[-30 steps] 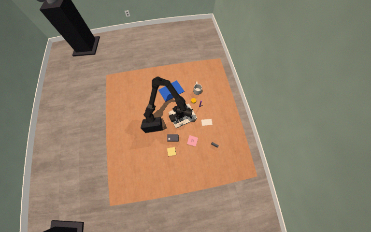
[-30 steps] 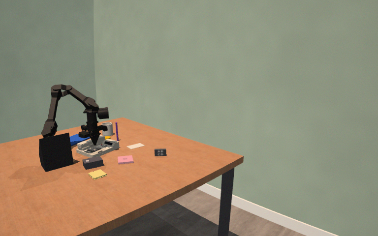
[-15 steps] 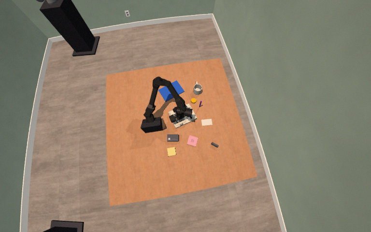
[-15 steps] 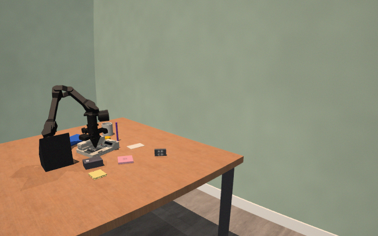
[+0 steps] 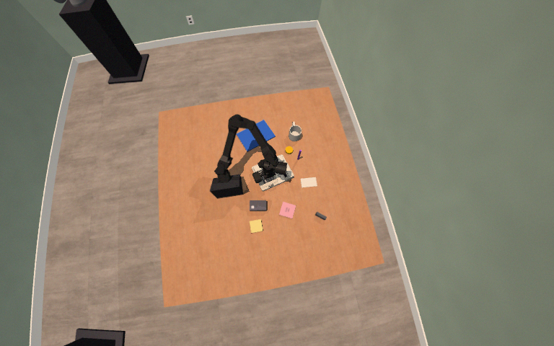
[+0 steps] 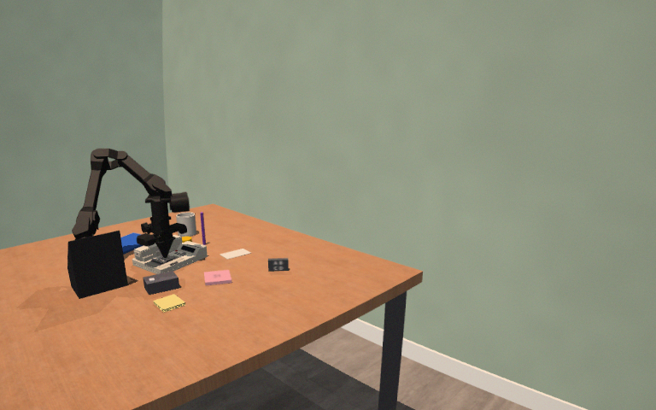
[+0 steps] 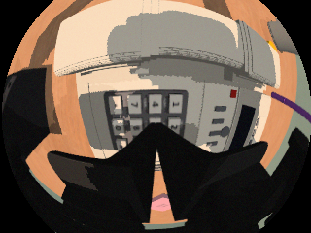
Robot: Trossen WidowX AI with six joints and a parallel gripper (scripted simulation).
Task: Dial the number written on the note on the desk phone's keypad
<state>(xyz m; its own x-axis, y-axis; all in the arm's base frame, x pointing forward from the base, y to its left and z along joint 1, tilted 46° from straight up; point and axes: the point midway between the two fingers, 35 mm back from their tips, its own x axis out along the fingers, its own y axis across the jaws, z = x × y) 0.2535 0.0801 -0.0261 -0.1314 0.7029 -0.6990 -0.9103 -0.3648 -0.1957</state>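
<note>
Right now my hand is 3 cm short of the cream desk phone, 3 cm to the right of it and 4 cm above it. The rest, counted from my hand: purple pen: 20 cm ahead, 13 cm to the left; then cream card: 26 cm ahead, 4 cm to the right, 6 cm below; then grey handset: 8 cm to the left, 2 cm below.
</note>
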